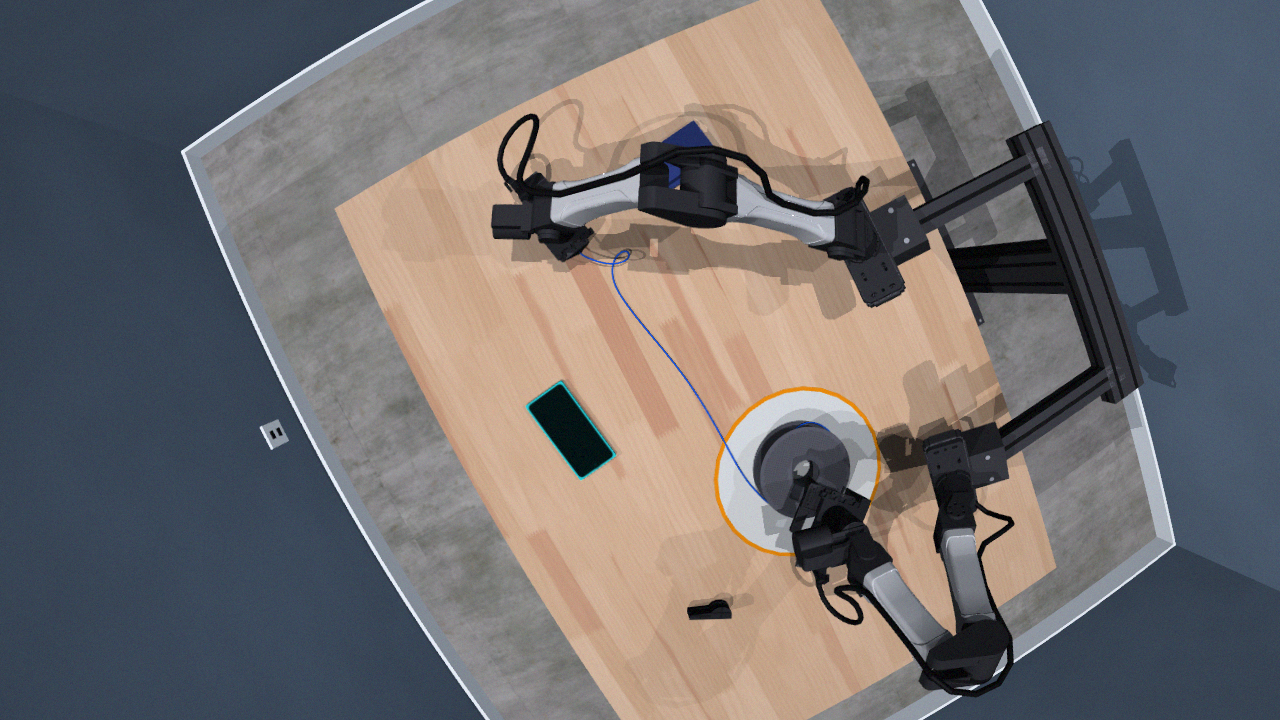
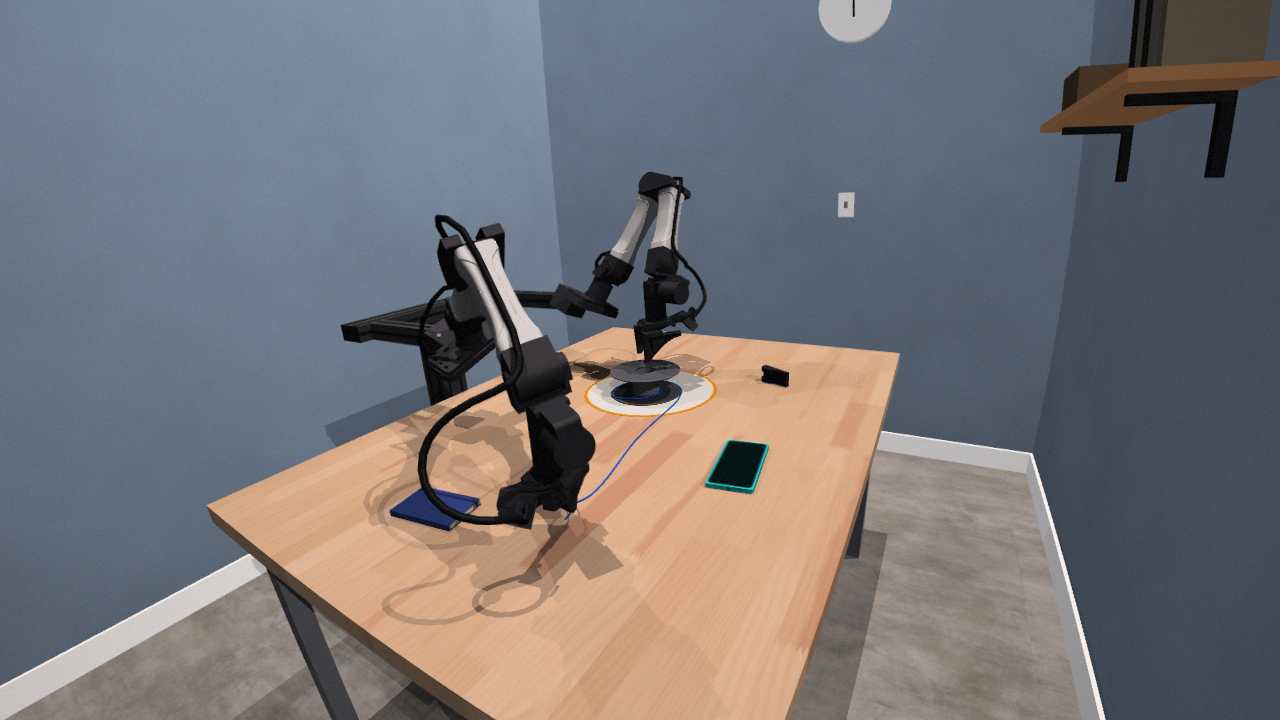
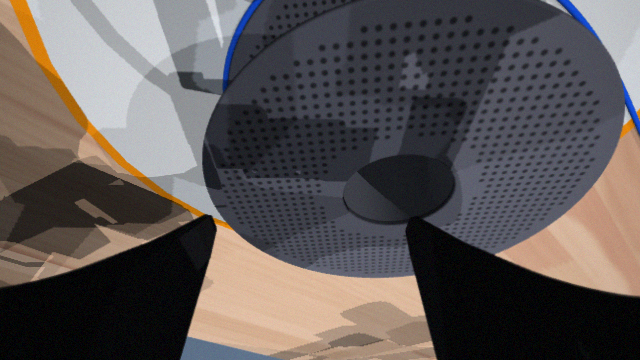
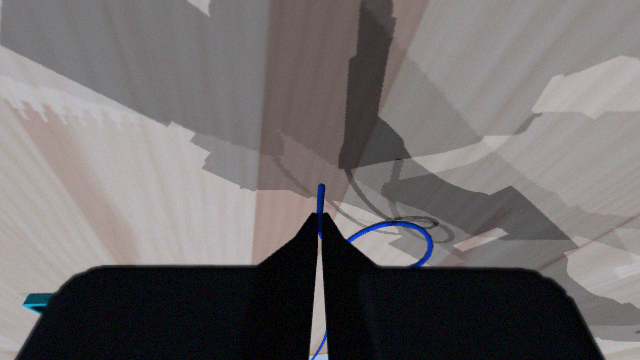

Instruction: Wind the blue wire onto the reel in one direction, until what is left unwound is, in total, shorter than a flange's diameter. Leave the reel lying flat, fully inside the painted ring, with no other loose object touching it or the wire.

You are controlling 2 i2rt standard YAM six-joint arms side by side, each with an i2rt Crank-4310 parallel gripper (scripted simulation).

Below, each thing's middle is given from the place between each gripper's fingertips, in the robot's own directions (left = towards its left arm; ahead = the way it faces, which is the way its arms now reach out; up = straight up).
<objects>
Right now the dark grey reel point(image 1: 829, 462) is 2 cm ahead of my left hand point(image 1: 826, 484), 4 cm to the right of it and 6 cm below it.
I see the dark grey reel 210 mm behind my right hand point(image 2: 572, 511), 580 mm to the left of it and 10 mm below it.
</objects>
